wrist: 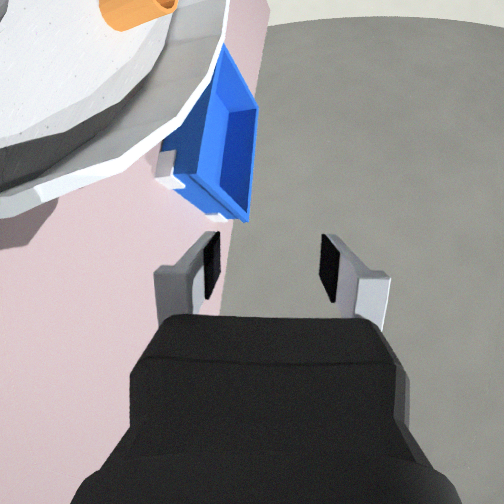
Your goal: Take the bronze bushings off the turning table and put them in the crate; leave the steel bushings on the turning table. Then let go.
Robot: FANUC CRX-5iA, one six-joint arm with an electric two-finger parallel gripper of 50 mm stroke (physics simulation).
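A bronze bushing [135, 11] stands on the white turning table [85, 85] at the top left, cut off by the frame's top edge. The blue crate [220, 145] sits just right of the table's rim, partly hidden under it; its inside looks empty as far as I can see. My gripper [270, 260] is open and empty, its two grey fingers with black pads spread wide. It hangs below the crate in the picture, away from the table and the bushing. No steel bushing is in view.
The turning table rests on a wider grey base [150, 115] with a white rim. A pink surface [75, 310] lies left, a grey surface [380, 165] right. A small white block [167, 172] sits against the crate's left corner.
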